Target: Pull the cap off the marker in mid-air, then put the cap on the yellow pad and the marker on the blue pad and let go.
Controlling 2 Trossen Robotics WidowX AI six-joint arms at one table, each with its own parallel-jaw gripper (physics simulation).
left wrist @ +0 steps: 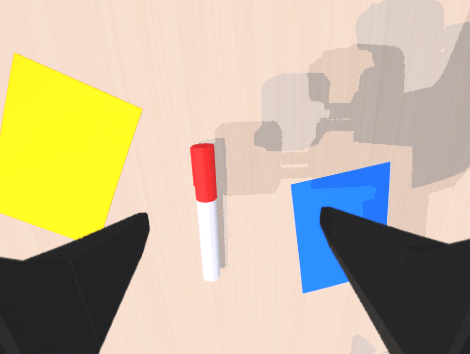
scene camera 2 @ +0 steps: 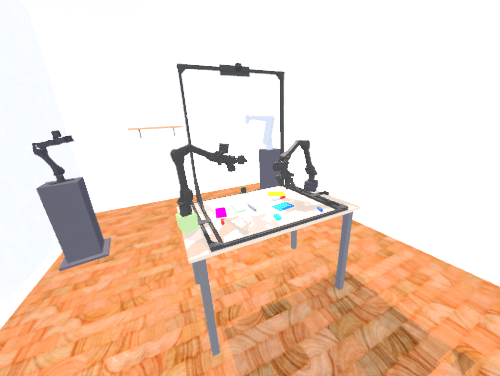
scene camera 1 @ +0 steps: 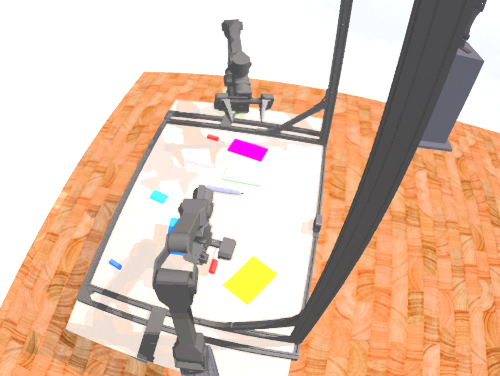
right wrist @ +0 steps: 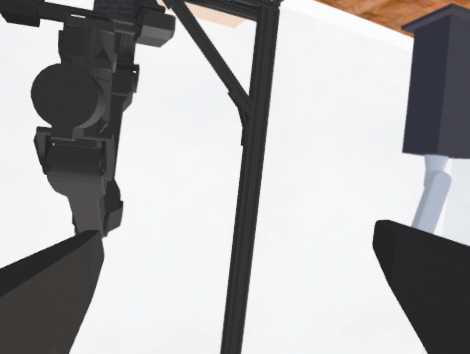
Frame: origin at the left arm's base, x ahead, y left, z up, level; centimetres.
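Seen in the pictures: left gripper, between the fingertips: (left wrist: 235,218) (scene camera 2: 283,188); right gripper, between the fingertips: (scene camera 1: 247,122) (right wrist: 239,239); left arm's base, origin of its link: (scene camera 2: 311,180) (scene camera 1: 196,363) (right wrist: 123,35); right arm's base, origin of its link: (scene camera 2: 186,213).
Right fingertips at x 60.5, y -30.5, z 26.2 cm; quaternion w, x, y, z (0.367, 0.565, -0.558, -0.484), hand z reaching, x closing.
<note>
Offsets run from my right fingertips to a thing's top centre.
The white marker @(dx -22.9, dy +16.2, dz -33.2 cm) (left wrist: 209,240) lies on the table with its red cap @(dx -27.0, dy +18.5, dz -33.1 cm) (left wrist: 204,172) (scene camera 1: 213,266) (scene camera 2: 282,197) on one end. The yellow pad @(dx -34.4, dy +8.0, dz -34.9 cm) (left wrist: 65,145) (scene camera 1: 250,280) (scene camera 2: 276,194) lies on the cap side in scene camera 1; the blue pad @(dx -12.6, dy +27.2, dz -34.9 cm) (left wrist: 320,250) (scene camera 1: 173,223) (scene camera 2: 283,206) lies on the marker's other side, partly hidden by my left arm there. My left gripper (left wrist: 235,218) is open and empty above the marker, which shows between its fingers in the left wrist view. My right gripper (scene camera 1: 247,120) (right wrist: 239,239) is open and empty, raised at the table's far end in scene camera 1.
A magenta block @(dx +21.8, dy -5.9, dz -34.2 cm) (scene camera 1: 247,149), a small red cylinder @(dx +32.1, dy +6.9, dz -32.9 cm) (scene camera 1: 213,137), a grey-blue pen @(dx +2.7, dy +8.0, dz -33.1 cm) (scene camera 1: 227,190), a cyan block @(dx +6.4, dy +33.3, dz -33.5 cm) (scene camera 1: 158,196) and a blue cylinder @(dx -19.6, dy +53.0, dz -32.9 cm) (scene camera 1: 115,264) lie on the table. Dark rails edge the table, and a tall dark post (scene camera 1: 405,125) rises at one side.
</note>
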